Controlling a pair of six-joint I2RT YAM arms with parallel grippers.
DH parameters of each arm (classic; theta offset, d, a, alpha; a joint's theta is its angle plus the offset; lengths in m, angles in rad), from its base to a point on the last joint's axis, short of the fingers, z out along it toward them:
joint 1: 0 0.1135 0.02 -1.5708
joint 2: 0 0 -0.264 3.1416
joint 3: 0.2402 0 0.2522 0
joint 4: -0.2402 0 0.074 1.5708
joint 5: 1.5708 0 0 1.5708
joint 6: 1.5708 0.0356 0 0
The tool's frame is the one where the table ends.
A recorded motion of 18 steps. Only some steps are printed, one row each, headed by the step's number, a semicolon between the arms.
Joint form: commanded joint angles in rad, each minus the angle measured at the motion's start. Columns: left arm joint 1, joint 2, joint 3, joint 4, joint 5, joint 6; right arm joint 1, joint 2, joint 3, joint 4, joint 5, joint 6.
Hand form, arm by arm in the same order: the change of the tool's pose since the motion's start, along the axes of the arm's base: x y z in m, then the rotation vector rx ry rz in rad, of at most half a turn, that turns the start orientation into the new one. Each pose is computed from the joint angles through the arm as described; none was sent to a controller.
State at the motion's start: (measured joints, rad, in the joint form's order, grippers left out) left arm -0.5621 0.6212 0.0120 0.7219 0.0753 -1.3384; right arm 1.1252 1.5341 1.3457 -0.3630 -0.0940 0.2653
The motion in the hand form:
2: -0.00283 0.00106 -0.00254 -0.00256 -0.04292 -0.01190; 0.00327 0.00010 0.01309 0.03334 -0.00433 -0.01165
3: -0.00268 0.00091 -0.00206 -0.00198 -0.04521 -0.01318; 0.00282 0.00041 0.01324 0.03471 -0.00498 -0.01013
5: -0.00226 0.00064 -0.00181 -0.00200 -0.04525 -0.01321; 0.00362 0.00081 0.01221 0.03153 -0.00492 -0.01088
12: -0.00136 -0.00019 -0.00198 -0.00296 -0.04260 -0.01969; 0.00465 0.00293 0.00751 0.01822 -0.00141 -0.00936
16: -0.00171 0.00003 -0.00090 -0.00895 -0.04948 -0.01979; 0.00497 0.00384 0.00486 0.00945 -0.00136 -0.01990
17: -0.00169 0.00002 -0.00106 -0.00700 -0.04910 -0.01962; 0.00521 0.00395 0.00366 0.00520 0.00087 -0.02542
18: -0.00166 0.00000 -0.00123 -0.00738 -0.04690 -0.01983; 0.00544 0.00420 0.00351 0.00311 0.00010 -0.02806
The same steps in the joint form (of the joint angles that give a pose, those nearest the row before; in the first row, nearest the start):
2: -0.0009 0.0031 -0.0273 0.0665 0.0136 0.0192; -0.0084 0.0014 0.0410 -0.0067 -0.0026 0.0108
3: -0.0008 0.0047 -0.0258 0.0681 0.0152 0.0207; -0.0069 0.0014 0.0411 -0.0052 -0.0026 0.0108
5: -0.0008 0.0108 -0.0243 0.0727 0.0152 0.0207; -0.0084 0.0045 0.0411 -0.0052 -0.0026 0.0093
12: -0.0009 0.0291 -0.0228 0.0880 0.0213 0.0177; -0.0084 0.0152 0.0380 -0.0052 -0.0026 0.0062
16: -0.0009 0.0246 -0.0228 0.0926 0.0213 0.0162; -0.0069 0.0198 0.0349 -0.0052 0.0096 0.0093
17: -0.0009 0.0245 -0.0228 0.0910 0.0213 0.0176; -0.0069 0.0213 0.0334 -0.0067 0.0142 0.0123
18: -0.0009 0.0247 -0.0228 0.0897 0.0213 0.0161; -0.0069 0.0229 0.0349 -0.0082 0.0173 0.0123

